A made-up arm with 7 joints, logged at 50 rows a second.
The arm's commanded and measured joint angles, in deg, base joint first. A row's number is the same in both.
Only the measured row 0 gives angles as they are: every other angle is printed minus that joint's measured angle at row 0.
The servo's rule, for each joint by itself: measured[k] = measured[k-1] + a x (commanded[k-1-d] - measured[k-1]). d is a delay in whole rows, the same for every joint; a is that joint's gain. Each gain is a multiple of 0.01, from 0.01 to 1. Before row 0 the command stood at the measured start. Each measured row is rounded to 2 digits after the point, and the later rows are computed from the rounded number. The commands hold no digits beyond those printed.
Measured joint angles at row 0:
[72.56 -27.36 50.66 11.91 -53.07 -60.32 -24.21]
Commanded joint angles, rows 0 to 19:
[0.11 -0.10 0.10 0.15 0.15 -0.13 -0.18]
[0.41 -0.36 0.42 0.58 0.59 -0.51 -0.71]
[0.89 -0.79 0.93 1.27 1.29 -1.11 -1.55]
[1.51 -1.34 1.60 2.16 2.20 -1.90 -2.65]
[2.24 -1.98 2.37 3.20 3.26 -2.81 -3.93]
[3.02 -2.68 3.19 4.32 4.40 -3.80 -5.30]
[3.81 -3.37 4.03 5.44 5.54 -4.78 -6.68]
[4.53 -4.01 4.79 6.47 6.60 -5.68 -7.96]
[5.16 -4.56 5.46 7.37 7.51 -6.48 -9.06]
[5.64 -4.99 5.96 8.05 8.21 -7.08 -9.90]
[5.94 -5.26 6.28 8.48 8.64 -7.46 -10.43]
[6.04 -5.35 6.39 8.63 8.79 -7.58 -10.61]
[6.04 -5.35 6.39 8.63 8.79 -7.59 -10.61]
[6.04 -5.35 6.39 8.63 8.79 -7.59 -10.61]
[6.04 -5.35 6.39 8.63 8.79 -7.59 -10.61]
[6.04 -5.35 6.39 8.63 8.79 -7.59 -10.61]
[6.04 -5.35 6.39 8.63 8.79 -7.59 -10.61]
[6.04 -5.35 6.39 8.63 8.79 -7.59 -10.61]
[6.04 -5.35 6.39 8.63 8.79 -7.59 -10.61]
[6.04 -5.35 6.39 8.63 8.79 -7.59 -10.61]
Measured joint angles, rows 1 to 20:
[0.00 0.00 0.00 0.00 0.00 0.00 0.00]
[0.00 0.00 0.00 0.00 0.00 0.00 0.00]
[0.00 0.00 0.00 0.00 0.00 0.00 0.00]
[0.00 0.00 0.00 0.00 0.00 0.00 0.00]
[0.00 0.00 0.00 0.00 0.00 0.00 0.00]
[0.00 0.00 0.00 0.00 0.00 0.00 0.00]
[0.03 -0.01 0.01 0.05 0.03 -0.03 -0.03]
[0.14 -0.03 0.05 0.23 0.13 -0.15 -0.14]
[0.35 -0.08 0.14 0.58 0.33 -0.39 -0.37]
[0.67 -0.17 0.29 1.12 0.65 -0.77 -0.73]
[1.11 -0.30 0.50 1.83 1.09 -1.28 -1.24]
[1.64 -0.47 0.77 2.68 1.65 -1.91 -1.89]
[2.25 -0.67 1.10 3.62 2.31 -2.63 -2.66]
[2.89 -0.90 1.47 4.59 3.04 -3.39 -3.51]
[3.53 -1.16 1.87 5.54 3.80 -4.16 -4.40]
[4.12 -1.43 2.28 6.39 4.55 -4.89 -5.28]
[4.63 -1.70 2.68 7.10 5.25 -5.53 -6.10]
[5.02 -1.96 3.05 7.62 5.85 -6.04 -6.82]
[5.31 -2.20 3.38 7.96 6.35 -6.43 -7.43]
[5.51 -2.42 3.68 8.19 6.76 -6.72 -7.94]
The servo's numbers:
d 6
a 0.28 0.07 0.10 0.34 0.17 0.25 0.16

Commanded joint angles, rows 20 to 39:
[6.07 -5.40 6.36 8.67 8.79 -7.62 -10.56]
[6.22 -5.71 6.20 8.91 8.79 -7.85 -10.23]
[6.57 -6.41 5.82 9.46 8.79 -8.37 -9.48]
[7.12 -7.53 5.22 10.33 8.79 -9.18 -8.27]
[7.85 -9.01 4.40 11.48 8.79 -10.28 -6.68]
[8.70 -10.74 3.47 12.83 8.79 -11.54 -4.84]
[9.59 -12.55 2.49 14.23 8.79 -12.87 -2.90]
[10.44 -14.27 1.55 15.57 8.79 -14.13 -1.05]
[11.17 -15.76 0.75 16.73 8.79 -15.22 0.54]
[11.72 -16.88 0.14 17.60 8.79 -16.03 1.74]
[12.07 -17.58 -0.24 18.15 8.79 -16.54 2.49]
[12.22 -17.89 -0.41 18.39 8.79 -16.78 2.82]
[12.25 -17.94 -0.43 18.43 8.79 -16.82 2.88]
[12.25 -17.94 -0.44 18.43 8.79 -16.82 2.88]
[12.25 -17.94 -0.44 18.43 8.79 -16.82 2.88]
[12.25 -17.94 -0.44 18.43 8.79 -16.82 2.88]
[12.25 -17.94 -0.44 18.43 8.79 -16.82 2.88]
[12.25 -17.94 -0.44 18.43 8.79 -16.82 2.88]
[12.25 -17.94 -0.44 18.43 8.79 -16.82 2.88]
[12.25 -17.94 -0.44 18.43 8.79 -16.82 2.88]
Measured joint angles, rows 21 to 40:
[5.66 -2.63 3.95 8.34 7.11 -6.94 -8.37]
[5.77 -2.82 4.19 8.44 7.40 -7.10 -8.73]
[5.85 -3.00 4.41 8.50 7.64 -7.22 -9.03]
[5.90 -3.16 4.61 8.54 7.84 -7.31 -9.28]
[5.94 -3.31 4.79 8.57 8.00 -7.38 -9.49]
[5.97 -3.45 4.95 8.59 8.13 -7.43 -9.67]
[6.00 -3.59 5.09 8.62 8.24 -7.48 -9.81]
[6.06 -3.74 5.20 8.72 8.33 -7.57 -9.88]
[6.20 -3.93 5.26 8.97 8.41 -7.77 -9.82]
[6.46 -4.18 5.26 9.43 8.47 -8.12 -9.57]
[6.85 -4.52 5.17 10.13 8.52 -8.66 -9.11]
[7.37 -4.96 5.00 11.05 8.57 -9.38 -8.43]
[7.99 -5.49 4.75 12.13 8.61 -10.25 -7.55]
[8.68 -6.10 4.43 13.30 8.64 -11.22 -6.51]
[9.38 -6.78 4.06 14.47 8.67 -12.22 -5.38]
[10.04 -7.49 3.67 15.53 8.69 -13.17 -4.24]
[10.61 -8.20 3.28 16.42 8.71 -14.01 -3.16]
[11.06 -8.88 2.91 17.09 8.72 -14.70 -2.20]
[11.39 -9.51 2.58 17.55 8.73 -15.23 -1.39]
[11.63 -10.10 2.28 17.85 8.74 -15.63 -0.71]

